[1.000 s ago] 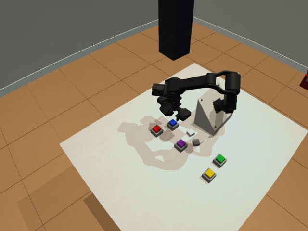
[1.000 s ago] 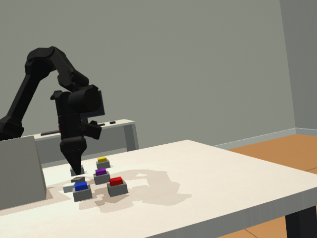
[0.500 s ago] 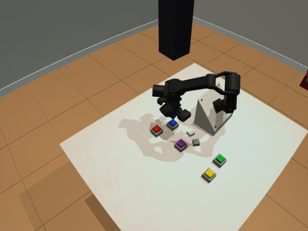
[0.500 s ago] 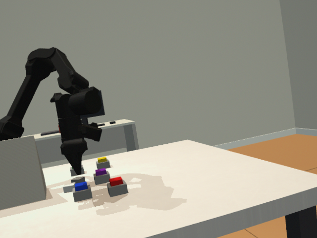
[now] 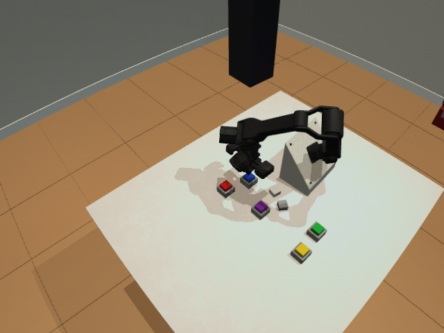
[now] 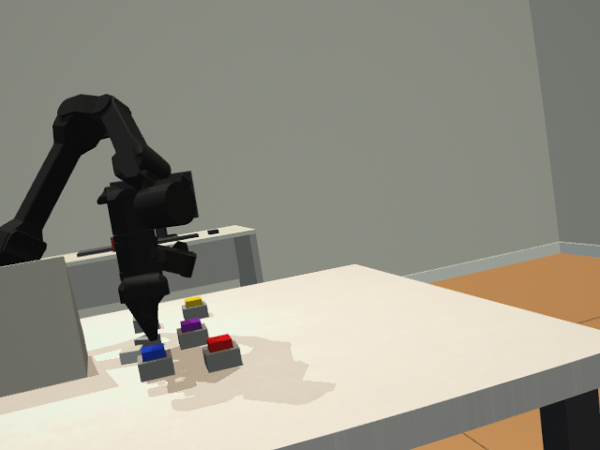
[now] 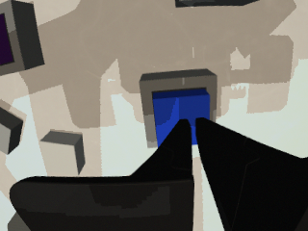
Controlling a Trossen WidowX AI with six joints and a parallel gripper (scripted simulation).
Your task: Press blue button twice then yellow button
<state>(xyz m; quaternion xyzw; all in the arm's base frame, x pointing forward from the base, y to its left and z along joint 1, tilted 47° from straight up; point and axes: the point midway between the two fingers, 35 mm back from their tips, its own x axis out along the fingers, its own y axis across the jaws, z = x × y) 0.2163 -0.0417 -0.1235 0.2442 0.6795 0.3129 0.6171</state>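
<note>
My gripper tip is now 20 mm above the blue button. From my gripper tip the other things lie so: green button 320 mm to the left, 30 mm behind, 20 mm below; then purple button 130 mm to the left, 60 mm ahead, 20 mm below; then red button 90 mm ahead, 20 mm to the right, 20 mm below.
</note>
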